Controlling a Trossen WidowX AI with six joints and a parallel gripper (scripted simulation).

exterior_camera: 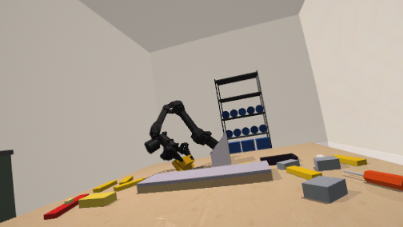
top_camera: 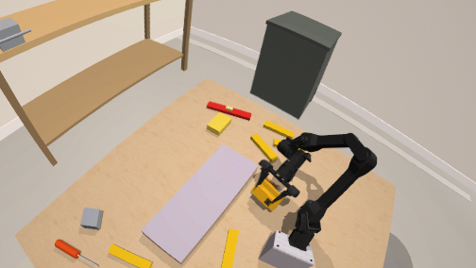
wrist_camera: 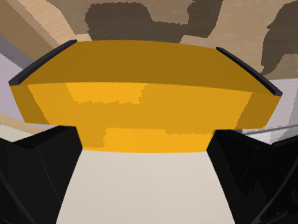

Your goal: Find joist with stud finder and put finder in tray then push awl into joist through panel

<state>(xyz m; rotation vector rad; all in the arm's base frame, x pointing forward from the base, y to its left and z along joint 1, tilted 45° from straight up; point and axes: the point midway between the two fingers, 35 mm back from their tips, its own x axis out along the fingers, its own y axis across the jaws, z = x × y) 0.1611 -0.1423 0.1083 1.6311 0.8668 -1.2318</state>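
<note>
Now: gripper tip 1 cm past the yellow stud finder and 1 cm above it. From my gripper tip the other things lie so: awl 4 cm behind, 11 cm to the right, 7 cm below; then yellow pad 32 cm ahead, 30 cm to the right, 6 cm below; then dark tray 2 cm ahead, 45 cm to the left, 7 cm below.
</note>
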